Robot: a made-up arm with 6 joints.
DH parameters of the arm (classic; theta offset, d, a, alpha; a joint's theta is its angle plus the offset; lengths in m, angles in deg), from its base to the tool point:
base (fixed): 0 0.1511 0 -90
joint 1: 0 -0.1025 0.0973 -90
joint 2: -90 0.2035 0.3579 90
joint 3: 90 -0.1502 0.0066 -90
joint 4: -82.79 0 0.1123 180
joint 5: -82.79 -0.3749 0.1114 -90
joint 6: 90 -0.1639 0.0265 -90
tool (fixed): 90 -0.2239 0 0
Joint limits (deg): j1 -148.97..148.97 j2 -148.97..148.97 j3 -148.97..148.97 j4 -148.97..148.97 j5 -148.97..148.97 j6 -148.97..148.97
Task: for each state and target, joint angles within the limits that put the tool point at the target. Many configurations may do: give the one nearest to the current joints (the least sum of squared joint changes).
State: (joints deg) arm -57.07 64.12 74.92 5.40 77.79 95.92
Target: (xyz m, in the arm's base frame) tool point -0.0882 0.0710 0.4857
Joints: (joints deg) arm -32.49 69.07 72.87 -11.40 92.44 70.05
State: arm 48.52 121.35 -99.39 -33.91 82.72 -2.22
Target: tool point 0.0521 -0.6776 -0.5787
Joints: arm 56.43 148.97 -114.23 -6.72 53.60 -22.85
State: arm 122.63 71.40 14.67 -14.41 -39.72 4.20
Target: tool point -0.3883 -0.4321 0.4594
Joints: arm 141.65 79.61 -7.07 -10.52 -35.84 8.18
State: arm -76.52 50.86 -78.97 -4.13 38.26 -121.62
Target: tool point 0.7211 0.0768 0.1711
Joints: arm -34.82 57.25 -77.21 7.79 43.60 -102.65
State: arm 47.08 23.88 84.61 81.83 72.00 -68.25
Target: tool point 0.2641 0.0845 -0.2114
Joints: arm 49.68 -4.80 94.18 84.71 64.09 -83.79
